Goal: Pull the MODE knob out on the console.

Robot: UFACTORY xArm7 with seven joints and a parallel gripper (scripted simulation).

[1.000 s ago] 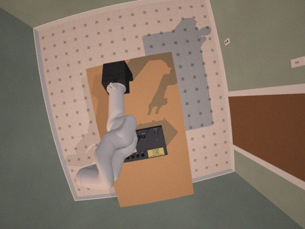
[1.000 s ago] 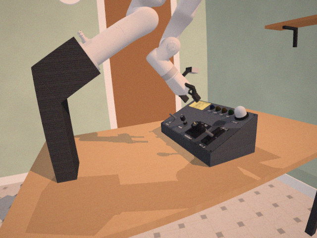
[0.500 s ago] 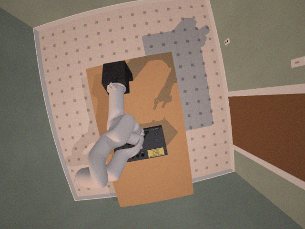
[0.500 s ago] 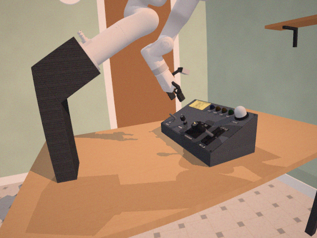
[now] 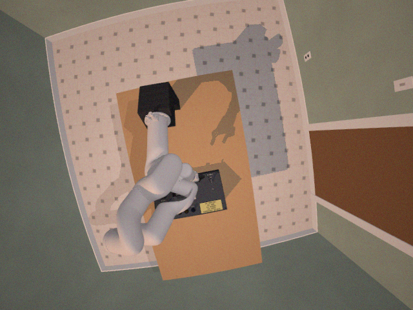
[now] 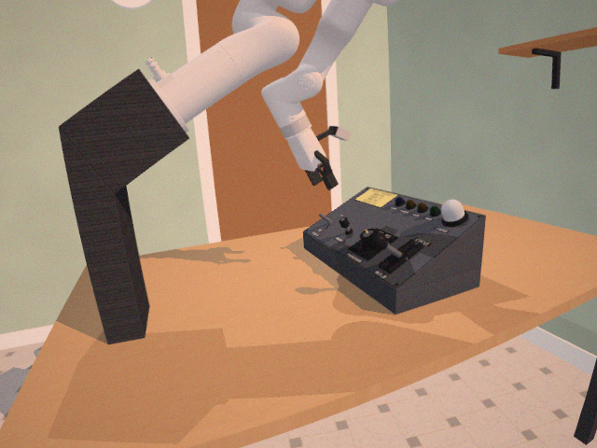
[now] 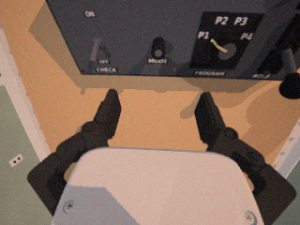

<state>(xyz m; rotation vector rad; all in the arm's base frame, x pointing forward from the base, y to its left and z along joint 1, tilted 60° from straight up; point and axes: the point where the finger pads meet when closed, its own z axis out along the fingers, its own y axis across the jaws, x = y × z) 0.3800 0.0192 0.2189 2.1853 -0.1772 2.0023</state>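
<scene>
The black mode knob is 6 cm ahead of my hand, 2 cm to the right of it and 13 cm below it. Round my hand: dark grey console 7 cm ahead, 9 cm to the right, 16 cm below; program dial 2 cm ahead, 13 cm to the right, 13 cm below; check toggle 10 cm ahead, 9 cm to the left, 14 cm below.
</scene>
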